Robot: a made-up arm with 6 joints.
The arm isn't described. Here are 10 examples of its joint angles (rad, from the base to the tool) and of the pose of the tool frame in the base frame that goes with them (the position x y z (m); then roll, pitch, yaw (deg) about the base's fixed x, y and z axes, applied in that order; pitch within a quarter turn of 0, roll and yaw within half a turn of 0).
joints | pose
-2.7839 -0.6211 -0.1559 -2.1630 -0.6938 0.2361 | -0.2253 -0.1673 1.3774 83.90 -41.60 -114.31
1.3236 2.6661 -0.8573 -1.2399 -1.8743 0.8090 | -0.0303 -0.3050 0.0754 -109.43 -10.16 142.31
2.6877 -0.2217 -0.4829 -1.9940 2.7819 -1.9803 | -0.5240 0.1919 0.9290 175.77 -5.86 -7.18
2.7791 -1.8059 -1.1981 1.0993 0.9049 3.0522 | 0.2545 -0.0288 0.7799 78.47 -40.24 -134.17
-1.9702 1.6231 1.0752 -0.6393 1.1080 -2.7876 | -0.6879 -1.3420 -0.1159 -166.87 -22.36 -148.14
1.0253 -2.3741 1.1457 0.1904 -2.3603 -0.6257 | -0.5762 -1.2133 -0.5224 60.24 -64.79 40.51
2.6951 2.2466 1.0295 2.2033 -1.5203 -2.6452 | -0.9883 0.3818 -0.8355 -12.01 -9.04 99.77
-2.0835 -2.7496 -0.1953 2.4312 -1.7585 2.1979 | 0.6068 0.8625 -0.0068 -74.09 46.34 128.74
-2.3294 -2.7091 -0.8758 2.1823 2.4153 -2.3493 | 0.5259 0.4386 0.3844 -61.16 38.54 -89.42
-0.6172 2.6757 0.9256 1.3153 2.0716 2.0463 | 0.2864 -0.2465 -1.1662 -106.21 -25.65 34.94
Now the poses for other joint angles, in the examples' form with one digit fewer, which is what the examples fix.
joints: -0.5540 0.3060 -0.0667 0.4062 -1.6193 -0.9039
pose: 0.808 -0.650 0.999 -86.0 56.8 -165.6
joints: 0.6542 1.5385 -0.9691 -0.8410 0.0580 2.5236
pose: 0.177 0.018 0.054 85.5 38.5 -139.4
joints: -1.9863 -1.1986 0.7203 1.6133 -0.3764 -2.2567
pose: 0.493 1.103 1.441 172.8 -60.3 114.1
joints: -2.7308 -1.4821 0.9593 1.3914 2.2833 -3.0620
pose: 1.422 0.646 0.909 -66.7 31.6 -95.5
